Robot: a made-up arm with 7 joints.
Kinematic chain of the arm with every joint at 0, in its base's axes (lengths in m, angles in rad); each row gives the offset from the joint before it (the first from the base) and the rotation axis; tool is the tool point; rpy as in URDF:
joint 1: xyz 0 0 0.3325 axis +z
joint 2: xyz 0 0 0 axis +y
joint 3: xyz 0 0 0.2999 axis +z
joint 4: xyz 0.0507 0 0 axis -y
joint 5: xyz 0.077 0 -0.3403 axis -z
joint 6: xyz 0 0 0 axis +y
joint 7: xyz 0.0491 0 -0.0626 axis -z
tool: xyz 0 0 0 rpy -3.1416 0 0
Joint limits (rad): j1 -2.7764..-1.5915 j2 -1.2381..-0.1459 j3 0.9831..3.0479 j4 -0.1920..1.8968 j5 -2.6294..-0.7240 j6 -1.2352..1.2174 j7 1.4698..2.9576
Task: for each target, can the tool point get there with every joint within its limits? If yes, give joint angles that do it. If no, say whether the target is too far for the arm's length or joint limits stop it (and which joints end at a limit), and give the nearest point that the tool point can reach.
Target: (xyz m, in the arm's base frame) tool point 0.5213 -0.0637 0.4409
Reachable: yes | joints -2.2767 -0.8021 1.7734 1.4350 -2.4371 -0.0240 2.5334
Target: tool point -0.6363 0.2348 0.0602
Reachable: no: joint limits stop it (at a limit: joint 1, joint 3) | nearest point -0.0479 0.1922 0.0976 | short by 0.591 m
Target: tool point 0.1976 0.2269 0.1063
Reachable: yes | joints -1.8627 -0.9481 2.6104 0.8505 -1.9997 -0.5264 1.8084
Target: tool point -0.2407 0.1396 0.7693
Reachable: no: joint limits stop it (at a limit: joint 1, joint 2, joint 3, joint 4, joint 6) | nearest point -0.0345 0.3920 0.7727 | short by 0.326 m
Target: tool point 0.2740 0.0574 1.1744
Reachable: no: too far | nearest point 0.3232 0.0373 0.9197 | short by 0.260 m
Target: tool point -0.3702 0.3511 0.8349
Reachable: no: joint limits stop it (at a limit: joint 1, joint 2, joint 3, joint 4) | nearest point -0.0363 0.4009 0.7731 | short by 0.343 m
